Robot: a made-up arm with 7 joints.
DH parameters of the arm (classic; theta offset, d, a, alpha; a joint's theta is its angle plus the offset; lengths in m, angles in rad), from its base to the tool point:
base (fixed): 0 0.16 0 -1.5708
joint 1: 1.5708 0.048 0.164 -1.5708
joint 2: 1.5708 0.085 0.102 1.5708
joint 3: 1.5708 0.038 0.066 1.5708
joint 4: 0 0.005 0.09 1.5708
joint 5: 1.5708 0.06 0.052 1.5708
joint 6: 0 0.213 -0.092 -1.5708
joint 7: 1.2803 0 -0.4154 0
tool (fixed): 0.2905 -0.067 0 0
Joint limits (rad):
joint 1: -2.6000..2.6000
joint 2: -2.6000..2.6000
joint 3: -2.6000..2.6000
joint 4: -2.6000..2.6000
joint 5: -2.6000..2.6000
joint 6: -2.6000..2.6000
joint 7: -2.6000..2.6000
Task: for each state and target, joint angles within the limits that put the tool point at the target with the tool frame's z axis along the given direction. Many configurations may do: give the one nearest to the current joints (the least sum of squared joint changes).
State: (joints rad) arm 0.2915 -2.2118 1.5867 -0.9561 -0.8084 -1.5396 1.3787
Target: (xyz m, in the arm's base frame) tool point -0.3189 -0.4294 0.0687 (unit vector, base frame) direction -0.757 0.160 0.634
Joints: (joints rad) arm 0.7794 -2.5925 1.3230 -1.1751 -0.0130 -1.6392 1.3349
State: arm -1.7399 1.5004 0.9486 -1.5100 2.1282 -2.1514 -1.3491
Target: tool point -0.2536 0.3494 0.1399 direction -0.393 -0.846 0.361
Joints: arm -2.0008 1.7634 1.1270 -1.1114 2.0180 -1.7347 -1.7688
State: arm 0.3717 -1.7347 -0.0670 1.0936 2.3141 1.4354 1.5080
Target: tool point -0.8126 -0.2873 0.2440 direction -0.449 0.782 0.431
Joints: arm 1.3097 -1.1317 -0.0332 1.1346 1.5121 1.4464 0.8549
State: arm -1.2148 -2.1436 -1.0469 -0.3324 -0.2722 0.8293 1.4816
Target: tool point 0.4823 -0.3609 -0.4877 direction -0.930 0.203 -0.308
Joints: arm -1.1913 -1.6038 -1.1349 -0.3737 -0.4810 1.6342 1.0874
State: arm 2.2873 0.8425 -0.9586 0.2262 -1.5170 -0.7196 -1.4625
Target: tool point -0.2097 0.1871 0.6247 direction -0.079 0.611 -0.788
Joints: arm 2.5703 0.4489 -0.5054 -0.4889 -1.5031 0.1143 -1.0707
